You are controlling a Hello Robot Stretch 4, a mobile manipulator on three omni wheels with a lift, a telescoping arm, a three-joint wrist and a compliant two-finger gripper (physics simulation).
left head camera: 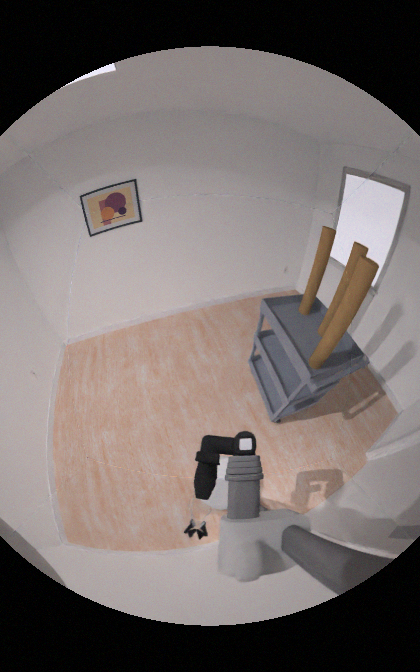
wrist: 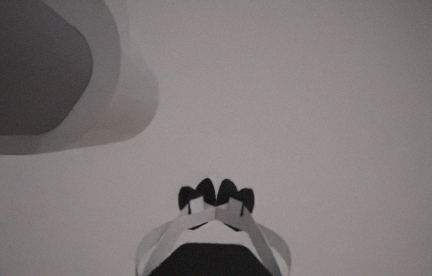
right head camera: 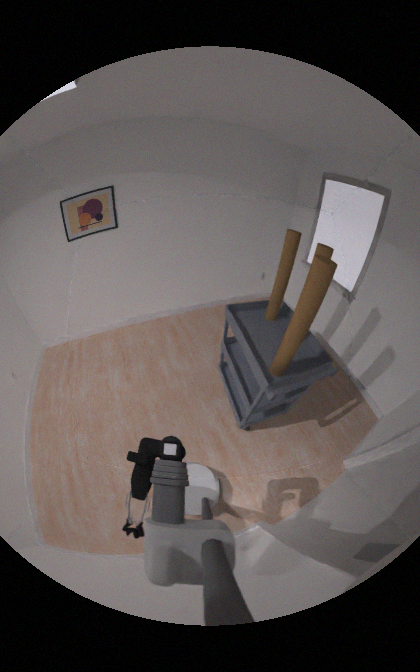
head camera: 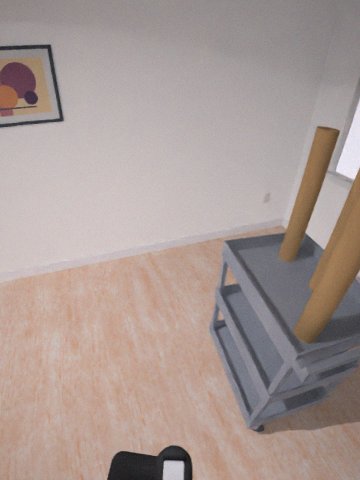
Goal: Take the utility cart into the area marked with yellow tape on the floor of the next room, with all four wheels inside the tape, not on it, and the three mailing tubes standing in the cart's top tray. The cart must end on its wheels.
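Frame: origin at the robot's base, x ahead, y left, z up, level; centimetres.
Seen in the pictures: gripper, fingertip midpoint: (wrist: 216, 194).
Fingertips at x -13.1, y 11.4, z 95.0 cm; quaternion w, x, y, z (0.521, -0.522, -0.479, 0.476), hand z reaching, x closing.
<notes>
A point is followed by its place in that frame.
The grey utility cart (head camera: 272, 270) @[x 93.9, y -43.0, z 76.6 cm] (left head camera: 295, 325) (right head camera: 260, 340) stands upright to the right of the robot's front, angled, near the room's corner. One caster (head camera: 258, 428) @[x 49.9, y -44.3, z 3.7 cm] shows under its near corner. Three brown mailing tubes stand in its top tray: a far tube (head camera: 309, 195) @[x 100.5, y -52.0, z 112.0 cm] (left head camera: 318, 270) (right head camera: 284, 275), a middle tube (head camera: 332, 245) @[x 82.0, y -57.2, z 100.6 cm] (left head camera: 345, 285) (right head camera: 325, 250) and a near tube (head camera: 327, 300) @[x 56.7, y -44.0, z 98.7 cm] (left head camera: 345, 312) (right head camera: 306, 317). My gripper (left head camera: 196, 529) (right head camera: 133, 530) (wrist: 216, 194) @[x -13.1, y 11.4, z 95.0 cm] is shut and empty, apart from the cart. The yellow tape does not show.
A framed picture (head camera: 20, 85) @[x 174.6, y 101.3, z 147.1 cm] (left head camera: 112, 207) (right head camera: 90, 214) hangs on the far wall. A window (left head camera: 367, 220) (right head camera: 347, 225) is in the right wall beside the cart. Walls and baseboards bound the wooden floor (head camera: 110, 360) @[x 89.1, y 43.0, z -2.7 cm]. A pale wall edge (left head camera: 395, 447) juts in at the lower right.
</notes>
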